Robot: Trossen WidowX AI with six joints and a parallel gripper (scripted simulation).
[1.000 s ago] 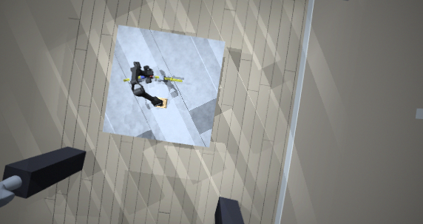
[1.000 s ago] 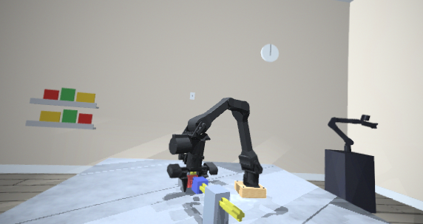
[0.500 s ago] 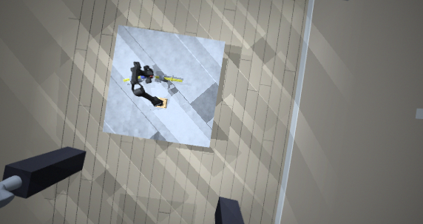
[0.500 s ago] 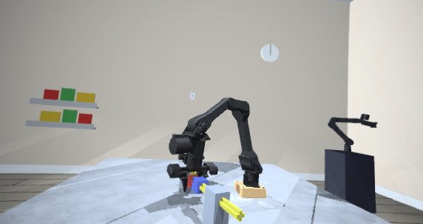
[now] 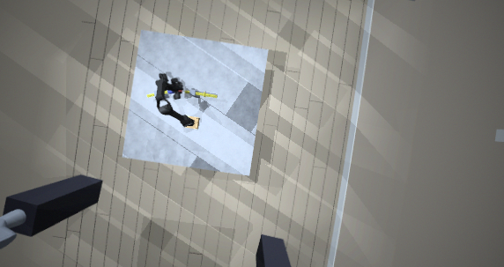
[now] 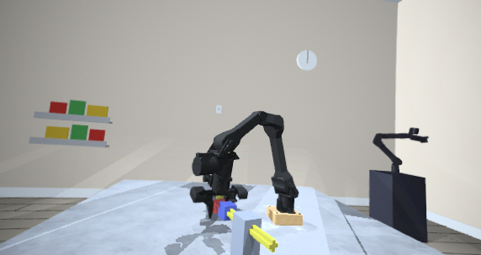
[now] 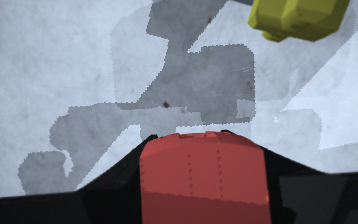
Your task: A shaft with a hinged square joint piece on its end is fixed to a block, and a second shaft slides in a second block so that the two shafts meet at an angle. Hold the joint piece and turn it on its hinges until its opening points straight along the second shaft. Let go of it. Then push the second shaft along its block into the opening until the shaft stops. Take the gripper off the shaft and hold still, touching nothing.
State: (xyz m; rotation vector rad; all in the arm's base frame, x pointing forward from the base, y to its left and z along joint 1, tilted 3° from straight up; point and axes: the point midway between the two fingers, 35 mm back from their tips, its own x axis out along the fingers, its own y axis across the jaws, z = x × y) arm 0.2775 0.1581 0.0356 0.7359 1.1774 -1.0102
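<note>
My gripper tip is 10 mm to the right of the red joint piece and 40 mm below it.
</note>
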